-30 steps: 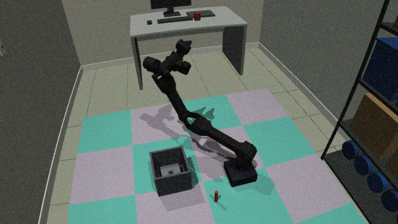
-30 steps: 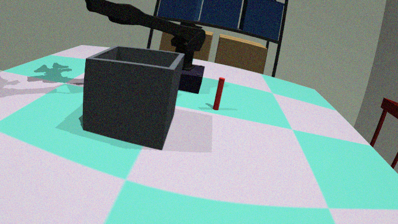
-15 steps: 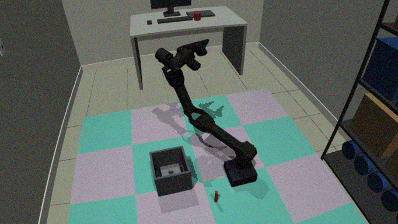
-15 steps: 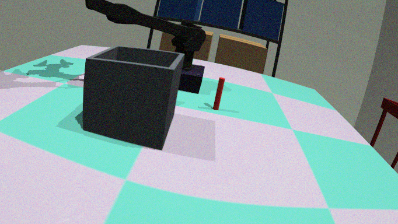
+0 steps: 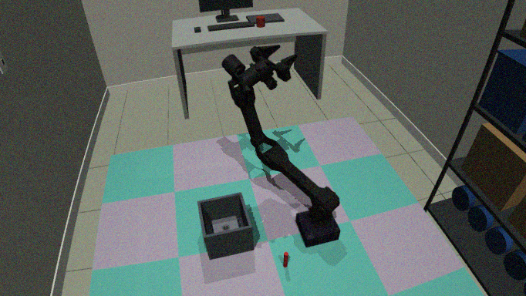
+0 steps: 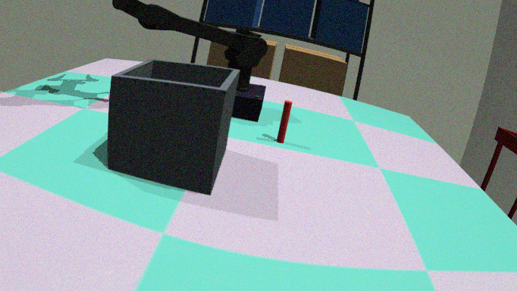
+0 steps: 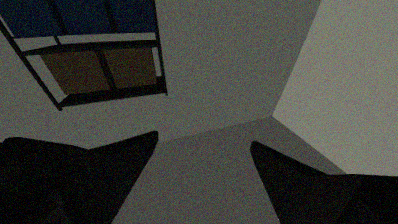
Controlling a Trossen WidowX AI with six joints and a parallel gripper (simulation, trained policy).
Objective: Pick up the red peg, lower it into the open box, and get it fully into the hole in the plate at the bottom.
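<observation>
My gripper tip is now 6 cm short of the red peg, 50 cm to the right of it and 50 cm above it. From my gripper tip the other things lie so: grey plate (25 cm ahead, 37 cm to the left, 50 cm below).
</observation>
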